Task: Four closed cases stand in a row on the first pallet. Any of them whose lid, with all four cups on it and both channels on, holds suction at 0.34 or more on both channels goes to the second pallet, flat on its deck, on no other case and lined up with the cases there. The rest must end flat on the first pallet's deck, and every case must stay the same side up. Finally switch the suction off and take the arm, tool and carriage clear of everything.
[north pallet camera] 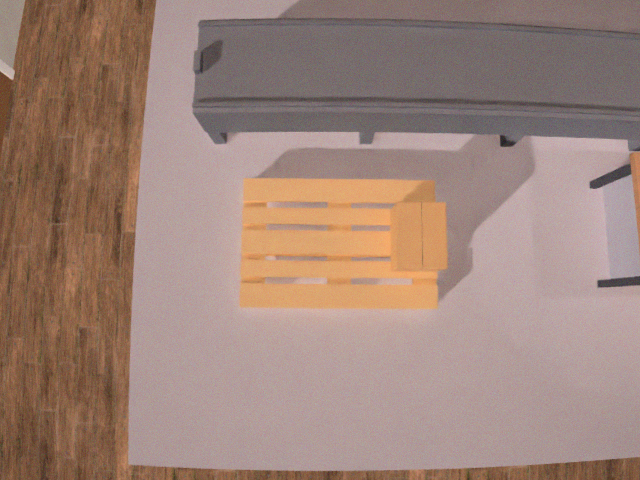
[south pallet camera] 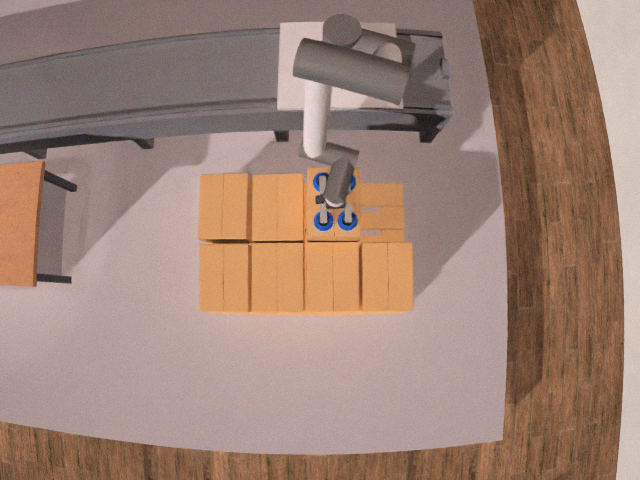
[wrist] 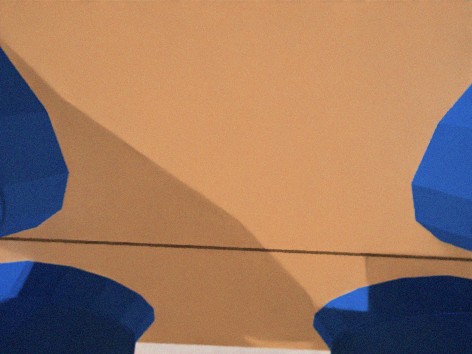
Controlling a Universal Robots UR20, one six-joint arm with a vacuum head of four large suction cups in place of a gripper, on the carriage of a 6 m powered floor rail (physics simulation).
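Frame: origin at the arm's base, x back, y right, z up, level; centimetres.
Seen in the pictures: end effector, tool point: (wrist: 236, 220).
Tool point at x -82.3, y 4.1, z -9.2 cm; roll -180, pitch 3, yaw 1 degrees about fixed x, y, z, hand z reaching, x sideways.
Note:
A point is followed by its place in that frame.
My suction head (south pallet camera: 334, 201) {y 4.1, x -82.3, z -9.2 cm} (wrist: 235, 240) {y 4.1, x -82.3, z -9.2 cm} has its blue cups on the lid of a closed case (south pallet camera: 311, 201) {y 16.4, x -81.7, z -7.1 cm} (wrist: 250, 125) {y 10.1, x -82.0, z -7.0 cm}. This case is level, in the back row over the second pallet (south pallet camera: 382, 195), right of another case (south pallet camera: 277, 206) {y 35.5, x -82.1, z -17.6 cm}. Its top shows slightly larger than its neighbour's; whether its underside touches the deck is hidden. A further case (south pallet camera: 223, 206) {y 66.4, x -81.5, z -17.7 cm} is at the back left, and several cases (south pallet camera: 224, 277) {y 65.2, x -121.4, z -17.8 cm} (south pallet camera: 387, 277) {y -24.6, x -122.0, z -17.7 cm} form the front row. On the first pallet (north pallet camera: 284, 242) {y 574.0, x -98.4, z -42.7 cm}, one case (north pallet camera: 434, 236) {y 488.0, x -98.1, z -17.8 cm} lies flat at the right end, slightly past the deck's edge.
The grey rail (north pallet camera: 361, 67) (south pallet camera: 206, 77) runs behind both pallets. The white carriage (south pallet camera: 292, 67) {y 27.0, x -3.5, z 0.0 cm} is near its right end in the south view, with the arm (south pallet camera: 351, 69) {y 1.5, x -59.1, z 97.8 cm} reaching forward. A wooden-topped table (south pallet camera: 18, 227) {y 203.9, x -92.9, z -3.9 cm} (north pallet camera: 636, 217) {y 369.7, x -88.0, z -7.4 cm} stands between the pallets.

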